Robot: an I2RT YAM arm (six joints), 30 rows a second.
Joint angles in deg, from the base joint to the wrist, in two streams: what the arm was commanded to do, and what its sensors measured. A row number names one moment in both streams.
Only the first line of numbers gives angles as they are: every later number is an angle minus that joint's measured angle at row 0.
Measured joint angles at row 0: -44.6 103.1 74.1 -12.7 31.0 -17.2
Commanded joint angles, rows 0 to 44: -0.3 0.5 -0.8 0.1 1.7 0.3; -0.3 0.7 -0.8 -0.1 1.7 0.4; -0.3 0.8 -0.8 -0.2 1.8 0.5; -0.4 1.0 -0.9 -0.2 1.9 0.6; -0.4 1.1 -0.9 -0.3 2.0 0.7; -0.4 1.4 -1.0 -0.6 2.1 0.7; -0.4 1.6 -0.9 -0.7 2.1 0.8; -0.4 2.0 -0.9 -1.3 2.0 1.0; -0.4 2.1 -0.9 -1.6 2.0 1.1; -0.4 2.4 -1.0 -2.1 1.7 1.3; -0.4 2.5 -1.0 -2.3 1.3 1.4; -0.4 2.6 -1.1 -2.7 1.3 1.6; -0.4 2.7 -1.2 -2.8 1.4 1.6; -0.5 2.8 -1.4 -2.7 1.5 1.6; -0.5 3.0 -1.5 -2.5 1.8 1.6; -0.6 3.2 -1.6 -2.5 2.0 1.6; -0.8 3.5 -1.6 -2.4 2.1 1.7; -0.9 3.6 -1.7 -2.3 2.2 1.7; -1.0 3.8 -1.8 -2.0 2.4 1.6; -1.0 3.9 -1.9 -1.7 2.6 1.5; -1.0 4.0 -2.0 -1.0 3.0 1.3; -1.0 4.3 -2.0 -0.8 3.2 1.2; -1.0 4.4 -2.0 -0.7 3.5 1.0; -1.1 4.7 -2.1 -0.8 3.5 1.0; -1.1 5.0 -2.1 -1.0 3.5 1.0; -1.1 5.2 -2.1 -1.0 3.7 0.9; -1.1 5.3 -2.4 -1.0 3.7 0.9; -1.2 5.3 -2.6 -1.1 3.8 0.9; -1.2 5.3 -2.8 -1.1 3.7 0.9; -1.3 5.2 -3.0 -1.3 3.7 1.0; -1.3 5.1 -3.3 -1.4 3.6 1.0; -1.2 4.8 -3.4 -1.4 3.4 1.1; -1.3 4.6 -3.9 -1.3 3.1 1.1; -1.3 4.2 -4.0 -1.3 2.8 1.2; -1.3 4.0 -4.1 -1.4 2.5 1.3; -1.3 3.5 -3.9 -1.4 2.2 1.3; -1.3 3.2 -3.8 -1.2 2.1 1.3; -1.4 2.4 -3.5 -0.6 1.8 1.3; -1.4 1.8 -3.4 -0.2 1.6 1.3; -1.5 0.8 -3.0 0.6 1.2 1.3; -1.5 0.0 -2.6 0.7 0.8 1.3; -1.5 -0.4 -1.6 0.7 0.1 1.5; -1.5 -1.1 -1.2 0.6 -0.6 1.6; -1.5 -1.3 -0.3 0.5 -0.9 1.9; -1.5 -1.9 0.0 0.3 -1.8 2.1
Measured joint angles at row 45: -0.7 1.8 -1.2 3.4 1.2 0.6
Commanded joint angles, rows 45 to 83: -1.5 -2.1 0.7 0.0 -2.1 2.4; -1.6 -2.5 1.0 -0.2 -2.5 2.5; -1.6 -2.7 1.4 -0.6 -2.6 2.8; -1.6 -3.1 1.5 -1.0 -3.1 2.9; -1.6 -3.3 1.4 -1.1 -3.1 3.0; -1.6 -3.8 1.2 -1.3 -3.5 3.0; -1.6 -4.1 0.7 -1.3 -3.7 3.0; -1.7 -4.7 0.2 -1.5 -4.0 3.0; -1.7 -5.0 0.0 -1.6 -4.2 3.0; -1.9 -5.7 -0.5 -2.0 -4.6 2.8; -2.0 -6.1 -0.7 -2.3 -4.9 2.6; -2.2 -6.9 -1.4 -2.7 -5.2 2.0; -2.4 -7.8 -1.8 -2.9 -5.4 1.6; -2.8 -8.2 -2.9 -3.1 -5.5 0.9; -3.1 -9.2 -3.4 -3.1 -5.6 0.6; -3.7 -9.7 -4.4 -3.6 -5.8 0.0; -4.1 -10.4 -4.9 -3.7 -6.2 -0.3; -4.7 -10.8 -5.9 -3.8 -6.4 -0.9; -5.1 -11.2 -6.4 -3.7 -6.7 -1.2; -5.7 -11.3 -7.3 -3.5 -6.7 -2.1; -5.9 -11.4 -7.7 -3.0 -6.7 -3.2; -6.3 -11.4 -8.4 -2.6 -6.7 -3.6; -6.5 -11.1 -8.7 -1.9 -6.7 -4.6; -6.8 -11.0 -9.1 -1.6 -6.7 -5.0; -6.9 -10.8 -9.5 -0.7 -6.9 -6.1; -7.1 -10.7 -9.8 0.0 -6.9 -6.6; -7.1 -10.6 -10.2 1.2 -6.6 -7.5; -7.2 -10.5 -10.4 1.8 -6.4 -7.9; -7.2 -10.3 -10.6 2.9 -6.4 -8.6; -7.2 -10.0 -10.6 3.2 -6.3 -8.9; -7.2 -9.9 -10.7 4.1 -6.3 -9.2; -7.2 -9.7 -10.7 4.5 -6.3 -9.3; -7.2 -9.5 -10.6 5.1 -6.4 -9.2; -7.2 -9.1 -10.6 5.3 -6.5 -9.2; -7.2 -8.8 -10.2 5.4 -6.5 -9.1; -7.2 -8.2 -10.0 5.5 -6.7 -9.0; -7.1 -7.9 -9.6 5.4 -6.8 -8.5; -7.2 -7.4 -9.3 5.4 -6.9 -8.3; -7.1 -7.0 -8.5 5.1 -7.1 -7.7
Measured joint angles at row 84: -7.1 -8.4 -10.0 4.1 -6.5 -8.3
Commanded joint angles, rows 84 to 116: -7.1 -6.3 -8.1 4.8 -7.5 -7.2; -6.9 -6.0 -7.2 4.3 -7.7 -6.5; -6.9 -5.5 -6.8 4.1 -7.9 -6.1; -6.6 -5.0 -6.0 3.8 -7.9 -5.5; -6.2 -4.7 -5.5 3.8 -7.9 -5.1; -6.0 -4.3 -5.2 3.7 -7.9 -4.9; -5.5 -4.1 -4.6 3.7 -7.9 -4.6; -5.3 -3.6 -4.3 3.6 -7.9 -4.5; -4.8 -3.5 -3.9 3.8 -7.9 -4.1; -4.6 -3.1 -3.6 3.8 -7.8 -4.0; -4.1 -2.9 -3.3 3.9 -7.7 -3.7; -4.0 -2.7 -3.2 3.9 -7.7 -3.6; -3.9 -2.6 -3.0 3.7 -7.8 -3.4; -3.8 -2.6 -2.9 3.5 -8.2 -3.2; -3.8 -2.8 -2.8 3.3 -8.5 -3.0; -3.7 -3.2 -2.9 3.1 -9.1 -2.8; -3.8 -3.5 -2.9 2.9 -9.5 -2.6; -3.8 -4.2 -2.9 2.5 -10.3 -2.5; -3.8 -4.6 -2.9 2.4 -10.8 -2.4; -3.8 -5.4 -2.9 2.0 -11.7 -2.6; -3.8 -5.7 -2.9 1.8 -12.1 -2.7; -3.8 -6.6 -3.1 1.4 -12.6 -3.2; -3.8 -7.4 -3.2 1.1 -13.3 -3.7; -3.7 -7.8 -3.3 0.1 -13.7 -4.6; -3.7 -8.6 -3.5 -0.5 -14.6 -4.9; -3.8 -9.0 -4.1 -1.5 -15.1 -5.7; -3.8 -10.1 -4.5 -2.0 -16.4 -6.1; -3.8 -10.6 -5.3 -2.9 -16.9 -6.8; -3.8 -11.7 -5.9 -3.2 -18.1 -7.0; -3.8 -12.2 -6.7 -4.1 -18.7 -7.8; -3.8 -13.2 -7.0 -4.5 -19.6 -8.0; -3.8 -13.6 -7.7 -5.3 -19.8 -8.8; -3.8 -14.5 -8.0 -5.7 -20.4 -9.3
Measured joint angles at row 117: -3.8 -9.8 -5.8 -1.3 -16.4 -6.5
